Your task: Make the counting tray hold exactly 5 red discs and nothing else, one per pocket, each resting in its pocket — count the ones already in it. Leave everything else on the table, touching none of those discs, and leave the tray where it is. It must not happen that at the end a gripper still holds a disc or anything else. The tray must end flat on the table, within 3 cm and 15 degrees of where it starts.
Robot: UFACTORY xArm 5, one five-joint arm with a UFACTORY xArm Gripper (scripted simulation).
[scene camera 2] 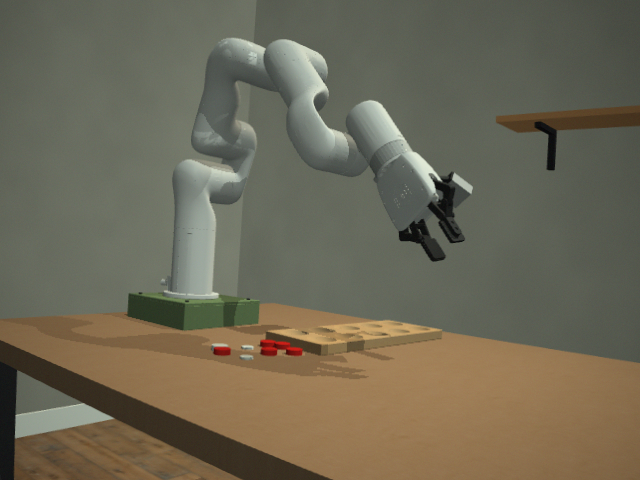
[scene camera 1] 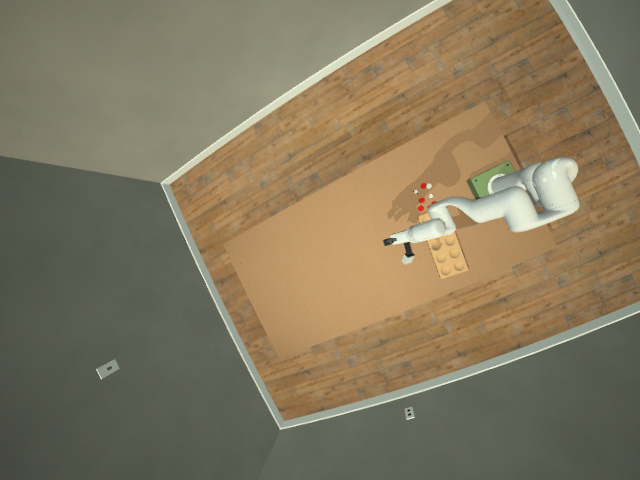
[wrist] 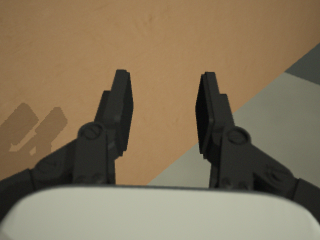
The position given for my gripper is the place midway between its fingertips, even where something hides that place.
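Scene camera 2 shows my gripper (scene camera 2: 448, 250); the gripper is also visible in the wrist view (wrist: 164, 89).
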